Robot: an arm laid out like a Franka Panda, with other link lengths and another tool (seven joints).
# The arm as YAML. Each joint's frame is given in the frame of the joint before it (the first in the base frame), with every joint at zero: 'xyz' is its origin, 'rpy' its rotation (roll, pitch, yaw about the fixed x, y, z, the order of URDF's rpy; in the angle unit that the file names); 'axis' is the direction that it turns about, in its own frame. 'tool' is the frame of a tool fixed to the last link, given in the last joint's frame.
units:
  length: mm
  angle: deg
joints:
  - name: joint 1
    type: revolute
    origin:
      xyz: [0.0, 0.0, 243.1]
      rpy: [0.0, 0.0, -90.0]
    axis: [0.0, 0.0, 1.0]
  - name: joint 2
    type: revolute
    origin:
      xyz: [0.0, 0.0, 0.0]
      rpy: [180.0, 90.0, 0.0]
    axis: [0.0, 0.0, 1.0]
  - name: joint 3
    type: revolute
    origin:
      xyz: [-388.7, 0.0, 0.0]
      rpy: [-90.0, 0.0, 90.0]
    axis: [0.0, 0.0, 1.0]
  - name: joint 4
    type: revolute
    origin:
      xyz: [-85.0, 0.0, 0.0]
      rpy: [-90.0, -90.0, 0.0]
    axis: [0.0, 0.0, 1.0]
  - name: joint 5
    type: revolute
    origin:
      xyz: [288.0, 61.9, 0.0]
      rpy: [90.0, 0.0, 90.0]
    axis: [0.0, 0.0, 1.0]
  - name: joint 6
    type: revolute
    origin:
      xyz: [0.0, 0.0, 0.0]
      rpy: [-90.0, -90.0, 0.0]
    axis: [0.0, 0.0, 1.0]
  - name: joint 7
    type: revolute
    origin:
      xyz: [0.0, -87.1, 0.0]
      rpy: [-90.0, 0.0, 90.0]
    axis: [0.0, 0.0, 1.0]
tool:
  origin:
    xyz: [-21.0, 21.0, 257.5]
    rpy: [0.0, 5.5, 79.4]
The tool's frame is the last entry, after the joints.
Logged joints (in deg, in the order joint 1, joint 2, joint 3, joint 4, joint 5, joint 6, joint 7), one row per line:
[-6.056, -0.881, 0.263, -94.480, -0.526, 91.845, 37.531]
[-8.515, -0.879, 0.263, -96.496, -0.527, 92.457, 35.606]
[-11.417, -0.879, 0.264, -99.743, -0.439, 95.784, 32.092]
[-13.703, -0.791, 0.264, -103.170, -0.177, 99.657, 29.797]
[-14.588, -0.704, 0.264, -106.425, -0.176, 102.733, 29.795]
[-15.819, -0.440, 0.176, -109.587, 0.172, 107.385, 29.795]
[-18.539, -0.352, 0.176, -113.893, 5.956, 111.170, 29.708]
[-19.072, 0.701, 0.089, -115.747, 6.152, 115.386, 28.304]
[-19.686, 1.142, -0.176, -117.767, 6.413, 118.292, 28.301]
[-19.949, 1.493, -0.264, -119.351, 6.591, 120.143, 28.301]
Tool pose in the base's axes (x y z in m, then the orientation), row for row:
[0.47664, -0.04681, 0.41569, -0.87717, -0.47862, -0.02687, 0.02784]
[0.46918, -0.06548, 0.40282, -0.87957, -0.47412, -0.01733, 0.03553]
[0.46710, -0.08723, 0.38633, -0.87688, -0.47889, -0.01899, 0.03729]
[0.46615, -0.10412, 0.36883, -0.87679, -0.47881, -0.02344, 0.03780]
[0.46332, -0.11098, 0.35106, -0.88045, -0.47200, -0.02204, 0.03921]
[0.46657, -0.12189, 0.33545, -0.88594, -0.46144, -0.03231, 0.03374]
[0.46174, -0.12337, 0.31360, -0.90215, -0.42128, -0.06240, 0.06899]
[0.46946, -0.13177, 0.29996, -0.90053, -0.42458, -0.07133, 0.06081]
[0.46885, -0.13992, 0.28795, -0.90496, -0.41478, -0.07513, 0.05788]
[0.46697, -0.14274, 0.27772, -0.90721, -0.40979, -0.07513, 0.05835]
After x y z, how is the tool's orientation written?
As a quaternion, x y z w.
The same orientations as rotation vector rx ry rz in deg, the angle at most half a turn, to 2 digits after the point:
[-155.15, -84.66, -4.75]
[-154.84, -83.46, -3.05]
[-154.20, -84.21, -3.34]
[-154.13, -84.17, -4.12]
[-154.64, -82.90, -3.87]
[-156.13, -81.32, -5.69]
[-155.62, -72.67, -10.76]
[-156.10, -73.60, -12.36]
[-157.15, -72.03, -13.05]
[-157.50, -71.14, -13.04]

